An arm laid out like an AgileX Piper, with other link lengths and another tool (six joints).
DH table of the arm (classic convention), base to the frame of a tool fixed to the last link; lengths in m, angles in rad. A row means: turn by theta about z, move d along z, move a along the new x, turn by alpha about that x. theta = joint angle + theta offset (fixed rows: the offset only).
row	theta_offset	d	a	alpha
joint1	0	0.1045	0	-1.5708
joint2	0.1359	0	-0.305	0
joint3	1.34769	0	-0.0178	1.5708
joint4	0	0.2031	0	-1.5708
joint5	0	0	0	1.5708
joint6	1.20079	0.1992	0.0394	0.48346
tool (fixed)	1.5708	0.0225	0	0
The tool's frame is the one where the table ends.
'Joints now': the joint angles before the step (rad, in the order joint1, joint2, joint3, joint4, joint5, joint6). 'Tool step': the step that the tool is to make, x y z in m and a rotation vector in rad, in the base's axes. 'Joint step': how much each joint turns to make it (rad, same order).
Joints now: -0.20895 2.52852 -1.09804 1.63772 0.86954 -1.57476
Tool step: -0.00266 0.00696 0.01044 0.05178 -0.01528 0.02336
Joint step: -0.00001 0.00000 0.00002 -0.01012 0.05786 -0.00083
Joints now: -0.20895 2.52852 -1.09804 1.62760 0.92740 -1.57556
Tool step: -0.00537 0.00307 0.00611 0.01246 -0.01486 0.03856
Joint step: 0.00000 -0.00900 0.00002 -0.03254 0.02383 -0.00249
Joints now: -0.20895 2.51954 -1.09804 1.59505 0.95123 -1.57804
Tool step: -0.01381 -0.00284 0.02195 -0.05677 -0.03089 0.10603
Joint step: -0.00001 -0.09420 0.00002 -0.15393 -0.01472 0.06533
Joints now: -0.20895 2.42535 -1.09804 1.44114 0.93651 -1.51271
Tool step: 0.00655 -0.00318 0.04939 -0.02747 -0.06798 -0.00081
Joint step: -0.00091 -0.15529 0.00102 -0.06604 0.00179 0.10282
